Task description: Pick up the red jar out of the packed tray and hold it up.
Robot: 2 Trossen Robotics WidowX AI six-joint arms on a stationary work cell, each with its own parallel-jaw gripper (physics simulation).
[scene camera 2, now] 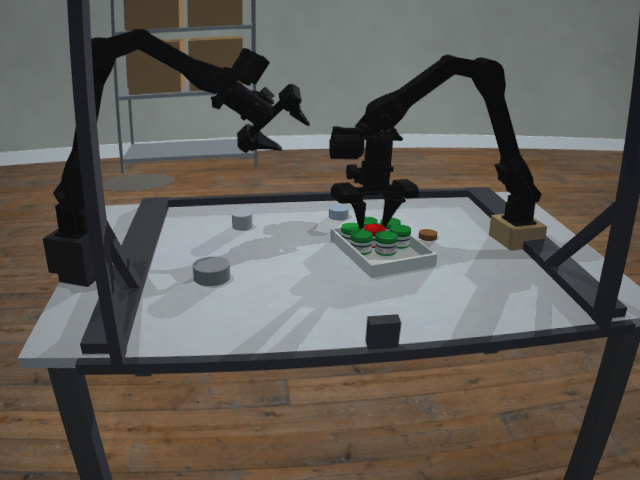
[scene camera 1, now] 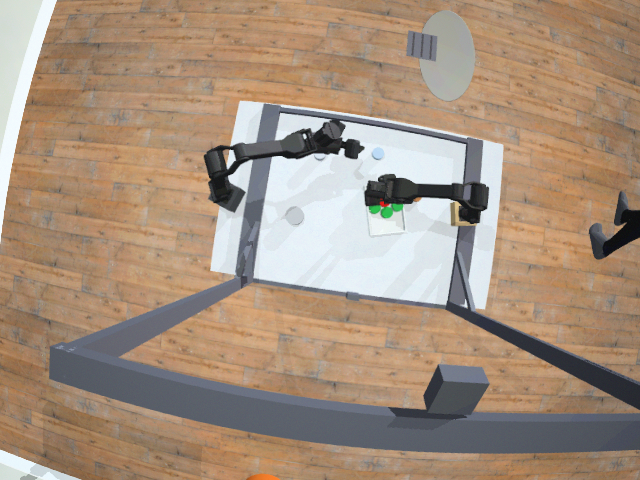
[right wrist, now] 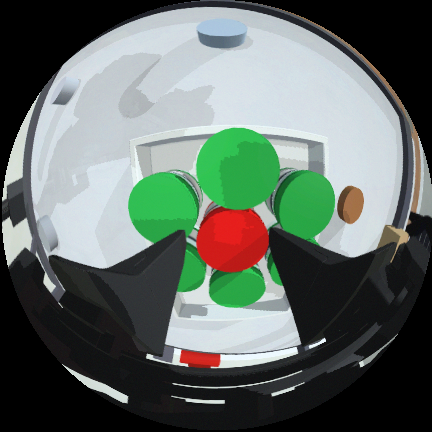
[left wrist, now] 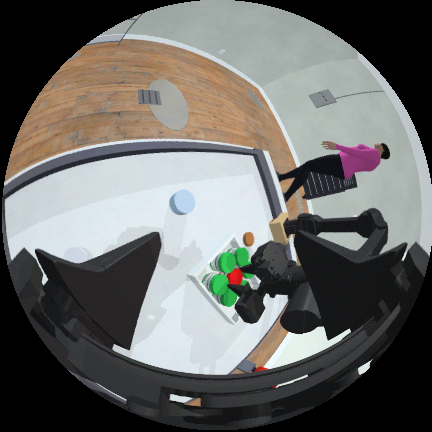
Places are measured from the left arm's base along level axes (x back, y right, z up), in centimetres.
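Pixels of known places: left gripper, fingertip midpoint: [scene camera 2: 295,136] [left wrist: 229,238]; right gripper, fingertip midpoint: [scene camera 2: 372,227] [right wrist: 227,235] [left wrist: 233,276]; left arm's base, origin of the base link: [scene camera 2: 74,231] [scene camera 1: 223,193]; right arm's base, origin of the base link: [scene camera 2: 519,220] [scene camera 1: 466,213] [right wrist: 395,257] [left wrist: 286,227].
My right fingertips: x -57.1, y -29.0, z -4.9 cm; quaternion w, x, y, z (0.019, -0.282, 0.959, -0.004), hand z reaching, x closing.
For each thing: its top centre in the pictures, then the offset to it from my right fingertips.
- red jar, middle of its top: [right wrist: 232,244] [scene camera 2: 374,227] [left wrist: 236,277] dx -0.6, dy +0.3, dz +0.2 cm
- white tray, middle of its top: [right wrist: 235,260] [scene camera 2: 382,240] [left wrist: 235,283] [scene camera 1: 385,208] dx -2.5, dy +2.4, dz -1.9 cm
- green-lidded jar, middle of its top: [right wrist: 237,292] [scene camera 2: 386,235] [scene camera 1: 387,212] dx -3.6, dy +4.0, dz +0.2 cm
- light blue cylinder, middle of its top: [right wrist: 221,25] [left wrist: 184,200] [scene camera 2: 338,207] [scene camera 1: 378,152] dx +10.9, dy -17.0, dz -2.3 cm
- brown disc, middle of its top: [right wrist: 353,206] [scene camera 2: 428,232] [left wrist: 249,238] dx -12.1, dy -9.0, dz -3.5 cm
The red jar [scene camera 1: 384,203] [scene camera 2: 374,227] [left wrist: 234,278] [right wrist: 232,245] stands in the middle of several green-lidded jars in the white tray [scene camera 1: 387,234] [scene camera 2: 403,264] [right wrist: 144,156]. One green-lidded jar [scene camera 2: 385,242] stands near the front of the group in scene camera 2. My right gripper [scene camera 2: 373,226] [right wrist: 227,235] points down over the red jar, partly open and empty, with one fingertip on either side of the red lid. Its grip height against the lid is hard to tell. My left gripper [scene camera 2: 294,136] [left wrist: 229,238] is wide open and empty, raised above the table and apart from the tray.
A light blue cylinder [scene camera 1: 377,153] [scene camera 2: 338,212] [right wrist: 222,32] stands behind the tray in scene camera 2. A brown disc [scene camera 2: 428,234] [right wrist: 351,204] lies right of the tray. Two grey cylinders [scene camera 2: 211,271] [scene camera 2: 241,221] stand on the left side. Dark frame bars border the table.
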